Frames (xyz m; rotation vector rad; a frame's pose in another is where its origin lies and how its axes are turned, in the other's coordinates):
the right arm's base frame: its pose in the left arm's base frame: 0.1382 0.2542 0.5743 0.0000 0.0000 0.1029
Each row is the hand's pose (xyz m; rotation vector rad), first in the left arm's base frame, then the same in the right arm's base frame.
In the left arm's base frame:
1: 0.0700 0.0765 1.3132 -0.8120 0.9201 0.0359
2: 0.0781 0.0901 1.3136 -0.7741 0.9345 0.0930
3: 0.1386 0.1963 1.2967 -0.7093 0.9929 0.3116
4: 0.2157 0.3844 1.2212 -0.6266 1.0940 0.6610
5: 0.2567 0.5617 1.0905 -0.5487 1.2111 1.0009
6: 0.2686 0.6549 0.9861 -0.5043 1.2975 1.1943
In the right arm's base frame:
1: -0.0861 -0.1698 0.7389 -0.7637 0.9607 -0.0538
2: -0.0766 -0.1571 0.7393 -0.7247 0.9727 0.0030
3: -0.0055 -0.0576 0.7224 -0.6558 1.0257 0.2218
4: 0.0905 0.1216 0.6469 -0.5664 1.1186 0.5721
5: 0.1495 0.2937 0.5162 -0.4815 1.2271 0.9137
6: 0.1709 0.3852 0.4118 -0.4324 1.3080 1.1088

